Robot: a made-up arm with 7 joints. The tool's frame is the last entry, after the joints.
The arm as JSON. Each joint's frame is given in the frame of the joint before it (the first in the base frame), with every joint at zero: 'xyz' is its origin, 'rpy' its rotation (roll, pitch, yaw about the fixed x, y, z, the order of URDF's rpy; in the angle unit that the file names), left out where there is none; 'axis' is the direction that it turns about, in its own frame. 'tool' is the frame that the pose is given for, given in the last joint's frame.
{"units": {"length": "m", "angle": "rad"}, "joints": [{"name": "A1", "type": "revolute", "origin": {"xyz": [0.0, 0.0, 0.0], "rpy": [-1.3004, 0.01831, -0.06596]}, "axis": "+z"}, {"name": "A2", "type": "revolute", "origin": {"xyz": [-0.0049, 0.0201, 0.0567], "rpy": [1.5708, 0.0, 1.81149]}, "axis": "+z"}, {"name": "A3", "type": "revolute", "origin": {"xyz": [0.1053, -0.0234, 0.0], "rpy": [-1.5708, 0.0, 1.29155]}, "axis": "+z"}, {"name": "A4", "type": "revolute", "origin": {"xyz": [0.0, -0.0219, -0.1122], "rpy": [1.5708, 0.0, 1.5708]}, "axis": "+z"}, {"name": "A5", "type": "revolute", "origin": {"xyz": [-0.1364, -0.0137, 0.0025], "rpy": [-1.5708, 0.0, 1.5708]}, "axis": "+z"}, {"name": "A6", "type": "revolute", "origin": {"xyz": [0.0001, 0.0, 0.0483], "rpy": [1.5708, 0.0, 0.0]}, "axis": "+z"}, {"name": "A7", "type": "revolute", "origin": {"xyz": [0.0, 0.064, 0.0], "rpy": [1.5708, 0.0, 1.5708]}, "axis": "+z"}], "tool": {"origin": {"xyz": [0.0, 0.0, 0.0]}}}
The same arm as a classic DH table. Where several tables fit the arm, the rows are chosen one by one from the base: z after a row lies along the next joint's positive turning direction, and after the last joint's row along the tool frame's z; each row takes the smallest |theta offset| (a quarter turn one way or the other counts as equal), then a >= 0, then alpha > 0; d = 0 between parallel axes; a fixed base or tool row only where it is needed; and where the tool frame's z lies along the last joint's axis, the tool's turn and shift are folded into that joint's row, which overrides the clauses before.
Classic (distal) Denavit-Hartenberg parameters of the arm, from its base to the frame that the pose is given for. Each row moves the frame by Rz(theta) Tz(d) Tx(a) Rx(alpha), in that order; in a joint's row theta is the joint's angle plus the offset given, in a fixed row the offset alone. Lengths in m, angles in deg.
base (fixed): d 0; theta_offset -4.07; a 0; alpha -74.51
A1: d 0.0567; theta_offset -75.12; a -0.0207; alpha -90
A2: d 0; theta_offset 74; a -0.0065; alpha 90
A3: d -0.2199; theta_offset 90; a 0.0219; alpha -90
A4: d 0.0025; theta_offset 90; a 0.0137; alpha 90
A5: d 0.1847; theta_offset 0; a -0.0001; alpha -90
A6: d 0; theta_offset -90; a 0.064; alpha 90
A7: d 0; theta_offset 0; a 0; alpha 0

